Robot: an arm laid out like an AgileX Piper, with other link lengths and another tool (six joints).
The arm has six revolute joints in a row. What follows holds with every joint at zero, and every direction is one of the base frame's.
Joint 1 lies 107 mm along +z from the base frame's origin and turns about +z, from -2.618 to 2.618 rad.
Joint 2 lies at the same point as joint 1 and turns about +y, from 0 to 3.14 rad.
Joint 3 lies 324.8 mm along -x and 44.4 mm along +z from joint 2 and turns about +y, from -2.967 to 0 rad.
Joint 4 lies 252.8 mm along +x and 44.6 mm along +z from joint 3 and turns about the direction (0.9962, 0, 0.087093), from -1.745 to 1.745 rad.
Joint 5 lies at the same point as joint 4 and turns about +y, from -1.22 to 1.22 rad.
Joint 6 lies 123.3 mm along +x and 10.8 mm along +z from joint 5 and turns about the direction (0.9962, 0, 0.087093), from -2.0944 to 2.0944 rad.
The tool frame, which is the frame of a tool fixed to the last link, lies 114 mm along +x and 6 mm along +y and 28 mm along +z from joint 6; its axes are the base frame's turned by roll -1.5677, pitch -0.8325 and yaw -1.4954 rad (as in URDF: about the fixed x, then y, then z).
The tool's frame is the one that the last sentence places.
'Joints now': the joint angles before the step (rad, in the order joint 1, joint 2, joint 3, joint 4, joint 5, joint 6). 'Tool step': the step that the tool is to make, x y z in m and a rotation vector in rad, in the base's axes. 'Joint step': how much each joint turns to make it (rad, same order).
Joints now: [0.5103 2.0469 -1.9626 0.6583 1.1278 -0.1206]
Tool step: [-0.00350 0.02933 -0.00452 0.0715 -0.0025 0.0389]
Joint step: [0.0292 0.0399 -0.0014 0.0897 -0.0514 -0.0646]
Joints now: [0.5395 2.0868 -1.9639 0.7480 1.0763 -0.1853]
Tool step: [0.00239 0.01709 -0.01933 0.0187 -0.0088 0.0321]
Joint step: [0.0167 0.0501 -0.0001 0.0433 -0.0372 -0.0669]
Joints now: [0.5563 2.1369 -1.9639 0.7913 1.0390 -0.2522]
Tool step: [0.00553 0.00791 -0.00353 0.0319 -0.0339 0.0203]
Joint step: [-0.0001 0.0226 -0.0001 0.0463 -0.0314 -0.0751]
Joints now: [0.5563 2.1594 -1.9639 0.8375 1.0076 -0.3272]
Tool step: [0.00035 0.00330 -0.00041 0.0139 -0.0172 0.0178]
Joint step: [0.0000 0.0076 0.0000 0.0224 -0.0060 -0.0404]
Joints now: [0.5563 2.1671 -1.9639 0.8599 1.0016 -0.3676]
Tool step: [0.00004 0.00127 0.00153 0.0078 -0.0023 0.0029]
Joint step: [-0.0001 0.0014 -0.0023 0.0090 -0.0007 -0.0074]
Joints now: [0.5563 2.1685 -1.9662 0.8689 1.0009 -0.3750]
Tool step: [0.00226 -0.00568 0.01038 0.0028 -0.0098 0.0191]
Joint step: [-0.0169 0.0026 -0.0421 -0.0059 0.0463 -0.0005]
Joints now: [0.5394 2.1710 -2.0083 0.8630 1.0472 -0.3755]
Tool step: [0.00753 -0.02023 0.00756 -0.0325 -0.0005 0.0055]
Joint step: [-0.0381 0.0001 -0.0547 -0.0434 0.0783 0.0275]
